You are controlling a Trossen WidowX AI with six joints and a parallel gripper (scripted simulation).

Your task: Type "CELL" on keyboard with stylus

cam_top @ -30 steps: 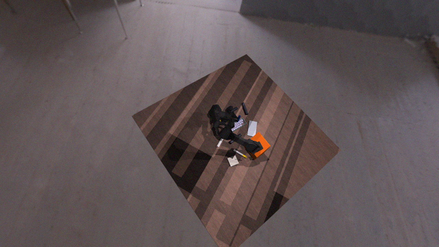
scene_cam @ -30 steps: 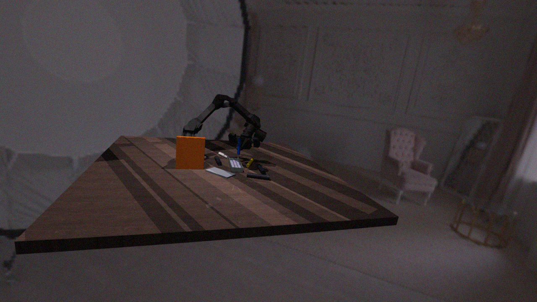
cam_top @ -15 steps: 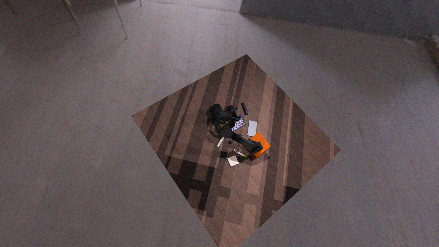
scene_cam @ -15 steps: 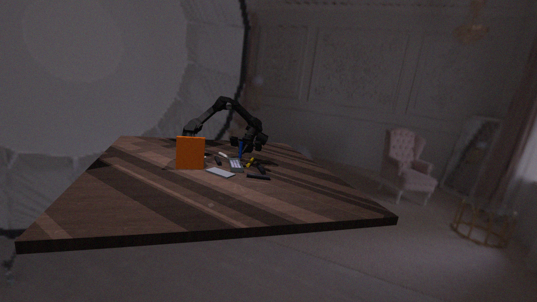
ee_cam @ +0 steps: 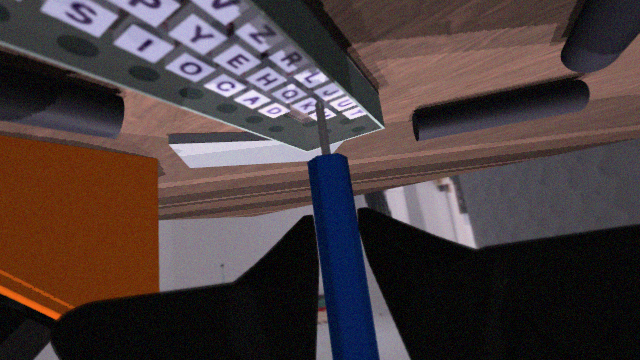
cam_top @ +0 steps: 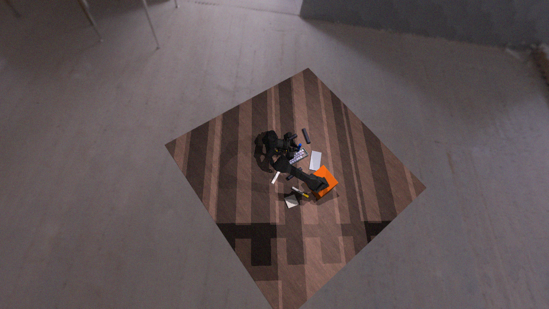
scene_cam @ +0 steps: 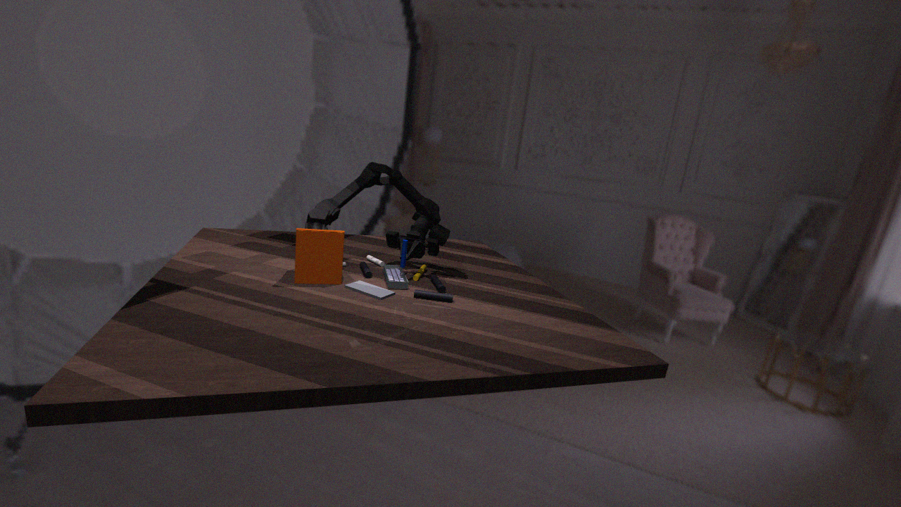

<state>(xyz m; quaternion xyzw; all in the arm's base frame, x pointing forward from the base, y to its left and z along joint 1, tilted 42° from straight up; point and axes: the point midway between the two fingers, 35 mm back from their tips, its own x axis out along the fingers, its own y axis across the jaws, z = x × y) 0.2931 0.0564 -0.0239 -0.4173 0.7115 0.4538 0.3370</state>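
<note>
Right now my gripper tip is 7 cm short of the yellow marker, 10 cm to the right of it and 7 cm above it. From my gripper tip the other things lie so: white marker 9 cm behind, 21 cm to the left, 7 cm below; grey card 10 cm behind, 10 cm to the right, 8 cm below; white-and-yellow pen 26 cm behind, 11 cm to the left, 8 cm below.
</note>
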